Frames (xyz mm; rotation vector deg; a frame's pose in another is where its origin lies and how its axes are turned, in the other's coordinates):
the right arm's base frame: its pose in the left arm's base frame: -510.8 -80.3 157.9 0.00 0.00 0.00
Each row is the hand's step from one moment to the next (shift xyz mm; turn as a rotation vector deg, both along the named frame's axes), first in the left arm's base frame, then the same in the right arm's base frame.
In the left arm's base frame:
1: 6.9 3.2 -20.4 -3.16 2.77 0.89
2: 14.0 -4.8 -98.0 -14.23 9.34 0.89
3: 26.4 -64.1 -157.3 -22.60 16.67 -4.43
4: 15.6 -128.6 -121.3 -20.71 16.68 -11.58
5: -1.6 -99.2 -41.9 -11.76 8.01 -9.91
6: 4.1 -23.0 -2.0 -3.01 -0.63 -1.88
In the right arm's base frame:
1: 6.9 3.2 -20.4 -3.16 2.77 0.89
2: 14.0 -4.8 -98.0 -14.23 9.34 0.89
3: 26.4 -64.1 -157.3 -22.60 16.67 -4.43
4: 15.6 -128.6 -121.3 -20.71 16.68 -11.58
5: -1.6 -99.2 -41.9 -11.76 8.01 -9.91
6: 4.1 -23.0 -2.0 -3.01 -0.63 -1.88

